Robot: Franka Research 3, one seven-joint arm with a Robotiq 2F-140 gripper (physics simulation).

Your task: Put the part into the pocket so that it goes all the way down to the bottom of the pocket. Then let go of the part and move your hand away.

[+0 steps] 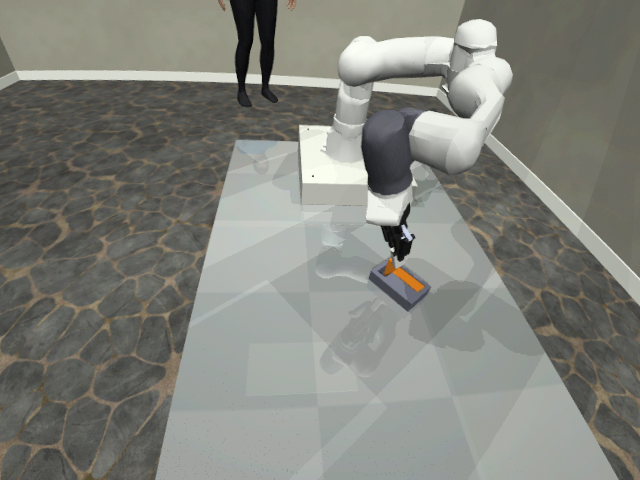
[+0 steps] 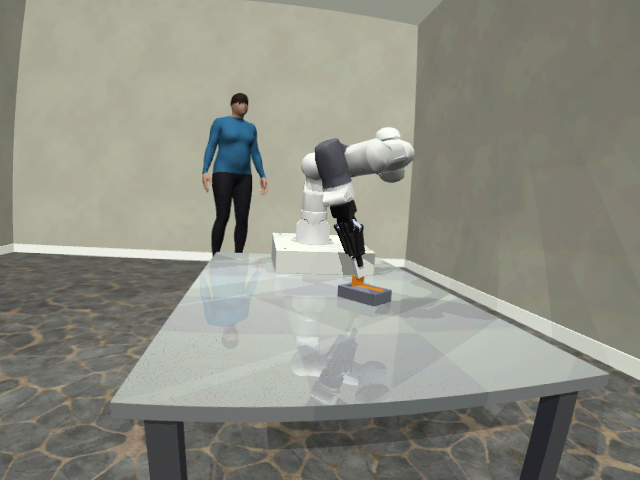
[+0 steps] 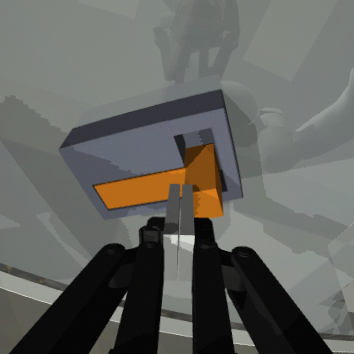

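Note:
A grey block [image 1: 390, 293] [image 2: 360, 296] [image 3: 140, 147] with an L-shaped pocket lies on the glass table [image 1: 289, 413] [image 2: 248, 356]. The orange L-shaped part [image 1: 410, 279] [image 2: 372, 287] [image 3: 140, 191] has its long arm lying in the slot. Its short arm [image 1: 388, 267] [image 2: 356, 280] [image 3: 205, 175] sticks up above the block's top at the end near the arm. My gripper [image 1: 394, 259] [image 2: 359, 269] [image 3: 180, 202] is shut and empty. Its fingertips are pressed together right at the raised short arm, leaning in from above; I cannot tell whether they touch it.
The robot's white base pedestal [image 1: 325, 178] [image 2: 305, 255] stands on the table behind the block. A person [image 2: 232, 154] [image 1: 252, 46] stands on the floor beyond the table's far end. A wall runs along the right side.

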